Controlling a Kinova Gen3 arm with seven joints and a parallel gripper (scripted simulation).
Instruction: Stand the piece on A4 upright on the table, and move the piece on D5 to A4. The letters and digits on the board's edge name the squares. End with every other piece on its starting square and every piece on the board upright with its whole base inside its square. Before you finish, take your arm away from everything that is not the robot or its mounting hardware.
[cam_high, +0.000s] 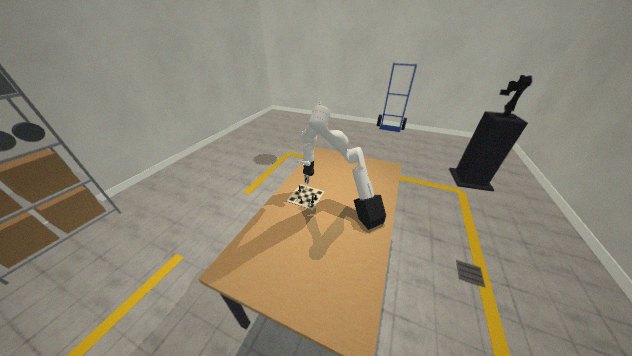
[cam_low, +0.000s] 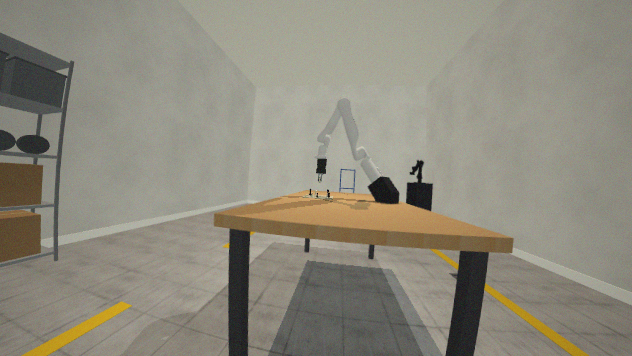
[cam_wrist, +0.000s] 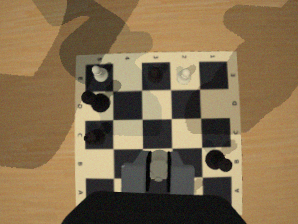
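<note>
The black piece is 11 cm below my hand, 7 cm ahead of it and 3 cm to the right of it. From my hand the other things lie so: small chessboard: 14 cm below, 2 cm to the left.
</note>
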